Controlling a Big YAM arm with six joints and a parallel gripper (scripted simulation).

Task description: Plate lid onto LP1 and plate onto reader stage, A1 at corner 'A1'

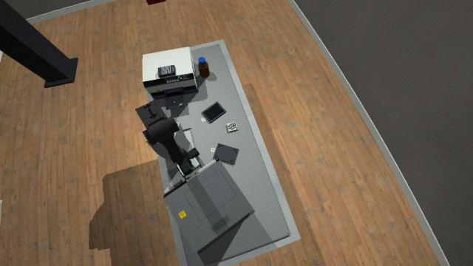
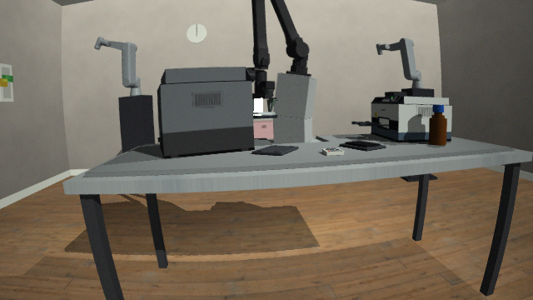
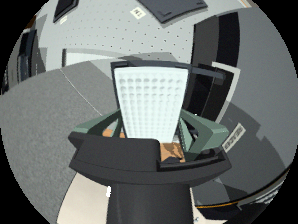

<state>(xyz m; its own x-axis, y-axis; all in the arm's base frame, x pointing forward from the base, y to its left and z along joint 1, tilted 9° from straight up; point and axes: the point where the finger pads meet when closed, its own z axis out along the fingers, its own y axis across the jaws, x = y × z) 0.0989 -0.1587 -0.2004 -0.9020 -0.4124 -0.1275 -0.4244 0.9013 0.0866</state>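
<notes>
Right now the lidded plate is right at my hand. Also, from my hand: brown capped bottle (81 cm to the left, 20 cm ahead, 3 cm below).
</notes>
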